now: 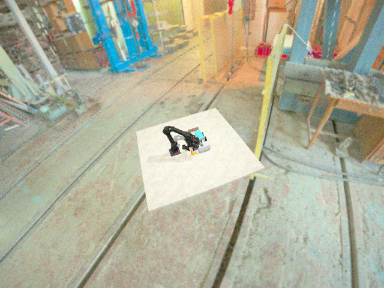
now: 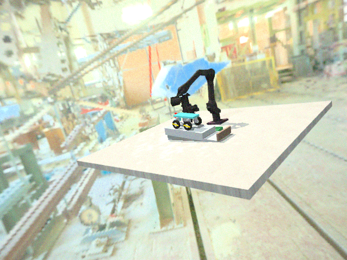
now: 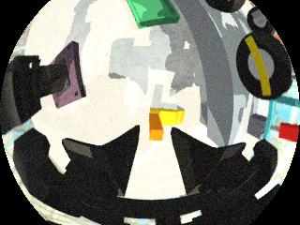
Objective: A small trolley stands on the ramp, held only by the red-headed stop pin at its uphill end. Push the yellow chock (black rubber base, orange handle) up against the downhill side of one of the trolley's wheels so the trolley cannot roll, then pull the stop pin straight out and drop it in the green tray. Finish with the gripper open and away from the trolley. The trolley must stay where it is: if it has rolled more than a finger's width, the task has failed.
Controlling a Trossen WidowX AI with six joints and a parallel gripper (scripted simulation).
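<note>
My gripper tip is 20 mm short of the yellow chock, 10 mm to the left of it and 30 mm above it. Round my gripper tip: trolley 170 mm ahead, 100 mm to the left, 60 mm above; grey ramp 170 mm ahead, 100 mm to the left; red-headed stop pin 140 mm ahead, 10 mm to the right, 80 mm above.
</note>
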